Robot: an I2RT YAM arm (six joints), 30 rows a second.
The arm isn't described. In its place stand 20 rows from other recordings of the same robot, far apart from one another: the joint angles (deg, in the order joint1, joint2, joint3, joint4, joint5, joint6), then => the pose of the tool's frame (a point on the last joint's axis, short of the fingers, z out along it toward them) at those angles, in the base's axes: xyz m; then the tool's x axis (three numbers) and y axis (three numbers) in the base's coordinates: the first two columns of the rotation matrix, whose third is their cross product.
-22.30 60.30 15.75 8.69 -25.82 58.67 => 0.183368 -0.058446 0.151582 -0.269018 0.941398 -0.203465 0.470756 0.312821 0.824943
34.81 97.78 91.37 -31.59 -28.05 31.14 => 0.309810 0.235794 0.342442 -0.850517 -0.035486 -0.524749 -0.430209 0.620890 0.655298
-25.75 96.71 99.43 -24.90 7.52 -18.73 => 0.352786 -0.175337 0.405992 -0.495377 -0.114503 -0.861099 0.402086 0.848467 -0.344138
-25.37 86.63 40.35 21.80 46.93 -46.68 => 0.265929 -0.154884 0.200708 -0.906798 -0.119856 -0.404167 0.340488 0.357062 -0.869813
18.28 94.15 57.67 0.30 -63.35 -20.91 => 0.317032 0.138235 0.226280 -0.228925 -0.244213 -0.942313 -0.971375 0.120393 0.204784
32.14 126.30 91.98 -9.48 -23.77 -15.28 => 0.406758 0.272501 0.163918 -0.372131 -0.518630 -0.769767 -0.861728 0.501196 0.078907
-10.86 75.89 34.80 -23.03 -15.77 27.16 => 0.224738 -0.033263 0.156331 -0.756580 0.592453 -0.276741 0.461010 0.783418 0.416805
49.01 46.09 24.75 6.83 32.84 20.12 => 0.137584 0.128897 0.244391 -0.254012 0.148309 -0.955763 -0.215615 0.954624 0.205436
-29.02 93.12 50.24 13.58 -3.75 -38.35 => 0.307397 -0.167870 0.200765 -0.605012 -0.372388 -0.703767 0.074994 0.853308 -0.515986
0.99 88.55 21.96 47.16 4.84 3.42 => 0.268971 0.001644 0.140006 -0.328294 0.053778 -0.943043 0.082071 0.996226 0.028240
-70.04 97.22 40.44 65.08 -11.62 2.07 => 0.124622 -0.322136 0.219035 0.080043 -0.116752 -0.989930 0.850294 0.526266 0.006685
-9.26 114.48 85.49 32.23 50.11 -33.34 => 0.458938 -0.102500 0.292983 -0.425656 -0.287726 -0.857922 0.748509 0.420808 -0.512499
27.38 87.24 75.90 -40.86 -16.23 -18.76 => 0.284555 0.158579 0.302370 -0.473435 -0.592939 -0.651370 -0.787786 0.615832 0.011997
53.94 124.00 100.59 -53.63 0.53 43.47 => 0.259781 0.356213 0.183282 -0.971604 -0.165640 -0.168963 -0.191125 0.970382 0.147750
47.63 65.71 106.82 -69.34 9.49 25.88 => 0.107229 0.108846 0.508815 -0.562138 0.022558 -0.826736 -0.428399 0.847127 0.314403
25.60 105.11 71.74 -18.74 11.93 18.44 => 0.357840 0.163288 0.197834 -0.772682 -0.027040 -0.634217 -0.067309 0.996950 0.039499
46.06 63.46 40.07 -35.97 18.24 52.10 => 0.150738 0.140364 0.214731 -0.819045 0.230102 -0.525565 0.118998 0.964262 0.236724
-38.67 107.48 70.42 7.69 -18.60 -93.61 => 0.338808 -0.256602 0.212701 -0.350321 -0.931141 -0.101251 -0.405784 0.248312 -0.879591
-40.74 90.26 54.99 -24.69 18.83 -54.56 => 0.227218 -0.210879 0.191787 -0.983321 -0.170755 -0.062636 -0.105221 0.814972 -0.569868
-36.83 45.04 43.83 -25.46 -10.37 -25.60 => 0.145583 -0.101023 0.306188 -0.523149 -0.139215 -0.840794 0.260422 0.913266 -0.313251
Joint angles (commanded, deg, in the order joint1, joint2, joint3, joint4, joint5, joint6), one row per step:
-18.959, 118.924, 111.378, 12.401, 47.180, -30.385
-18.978, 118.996, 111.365, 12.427, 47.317, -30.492
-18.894, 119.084, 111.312, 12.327, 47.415, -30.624
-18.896, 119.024, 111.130, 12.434, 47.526, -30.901
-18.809, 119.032, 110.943, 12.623, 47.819, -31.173
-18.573, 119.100, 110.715, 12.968, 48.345, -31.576
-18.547, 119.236, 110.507, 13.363, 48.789, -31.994
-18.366, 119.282, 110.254, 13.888, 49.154, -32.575
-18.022, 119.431, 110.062, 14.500, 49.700, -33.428
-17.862, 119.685, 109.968, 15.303, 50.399, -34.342
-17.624, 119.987, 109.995, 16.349, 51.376, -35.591
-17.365, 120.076, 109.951, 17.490, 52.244, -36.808
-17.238, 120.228, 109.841, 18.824, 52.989, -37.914
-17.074, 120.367, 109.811, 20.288, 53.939, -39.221
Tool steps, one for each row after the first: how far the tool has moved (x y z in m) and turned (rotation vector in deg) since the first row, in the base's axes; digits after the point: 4 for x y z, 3 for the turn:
0.0002, -0.0003, -0.0006, -0.013, 0.150, -0.162
0.0008, 0.0002, -0.0019, 0.020, 0.496, -0.183
0.0006, 0.0002, -0.0023, -0.077, 0.761, -0.310
0.0008, 0.0008, -0.0032, -0.161, 1.008, -0.530
0.0016, 0.0025, -0.0046, -0.294, 1.318, -0.841
0.0021, 0.0023, -0.0063, -0.435, 1.644, -1.281
0.0027, 0.0036, -0.0074, -0.700, 1.954, -1.497
0.0042, 0.0061, -0.0088, -1.065, 2.466, -1.749
0.0053, 0.0069, -0.0101, -1.476, 2.859, -2.345
0.0065, 0.0083, -0.0108, -2.053, 3.254, -3.170
0.0070, 0.0101, -0.0100, -2.666, 3.393, -3.878
0.0074, 0.0109, -0.0097, -3.239, 3.373, -4.599
0.0076, 0.0119, -0.0088, -3.874, 3.321, -5.516

